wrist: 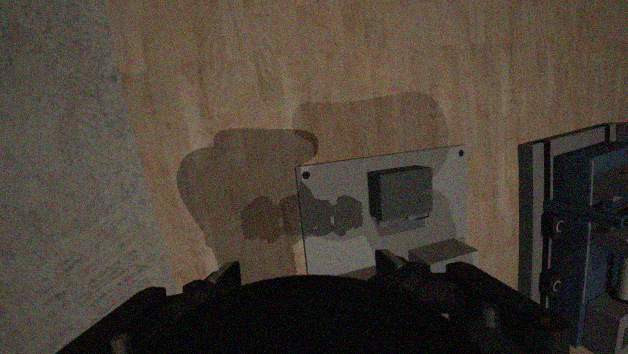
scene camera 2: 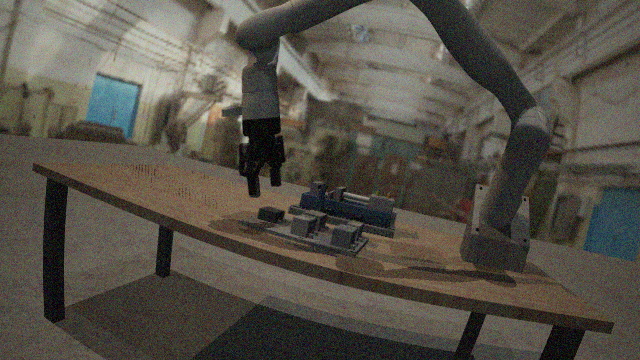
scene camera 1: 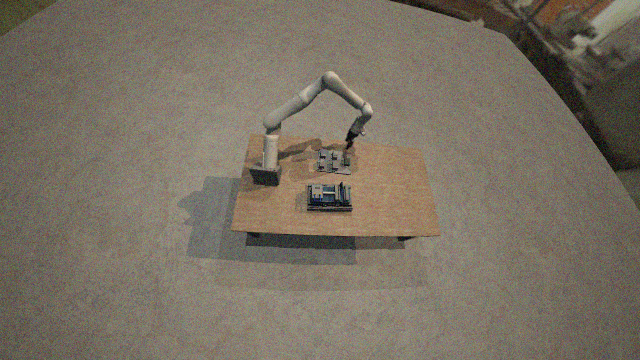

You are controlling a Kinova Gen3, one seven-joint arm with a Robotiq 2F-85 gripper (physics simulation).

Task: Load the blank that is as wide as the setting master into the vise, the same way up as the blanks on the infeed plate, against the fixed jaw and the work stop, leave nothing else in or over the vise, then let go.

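Frame: origin at the arm's base, x ahead, y left, z up, level; centimetres.
Seen in the pictures: gripper, fingertip midpoint: (wrist: pixel 308 271) (scene camera 2: pixel 266 191) (scene camera 1: pixel 346 145); arm's base, origin of the base link: (scene camera 2: pixel 494 213) (scene camera 1: pixel 269 166).
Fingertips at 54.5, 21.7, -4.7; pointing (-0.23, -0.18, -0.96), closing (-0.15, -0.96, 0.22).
Observation:
Offsets run from my fingertips to a thing's middle, as dx, dy, dz. Level surfaces: height alone.
My gripper (scene camera 1: pixel 347 148) (scene camera 2: pixel 265 190) (wrist: pixel 308 271) is open and empty, high above the far-end side of the infeed plate {-8.4, -9.9, -8.1} (wrist: pixel 335 250). A darker grey-green block {+0.8, -11.0, -6.4} (scene camera 1: pixel 346 162) (scene camera 2: pixel 271 214) (wrist: pixel 402 192) sits at one end of that plate. Lighter grey blanks stand along the rest of it, among them a near blank {-8.0, -5.4, -5.9} (scene camera 2: pixel 302 225) and an end blank {-16.8, -4.3, -5.9} (scene camera 2: pixel 344 236). In the wrist view the tops of two blanks are partly cut off by the gripper. The blue vise {-14.3, -38.6, -3.5} (scene camera 1: pixel 327 200) (scene camera 2: pixel 345 210) (wrist: pixel 572 185) stands beside the plate. Its inside is too small or dark to read. I cannot tell the widths.
The vise has a grey end block {-23.8, -37.7, -0.7} (scene camera 2: pixel 381 202) and a light rod. The robot's base (scene camera 1: pixel 265 175) (scene camera 2: pixel 495 250) stands at one end of the wooden table {dz -8.5} (scene camera 1: pixel 390 195) (scene camera 2: pixel 175 195). The table's edge runs near the plate on the side away from the vise.

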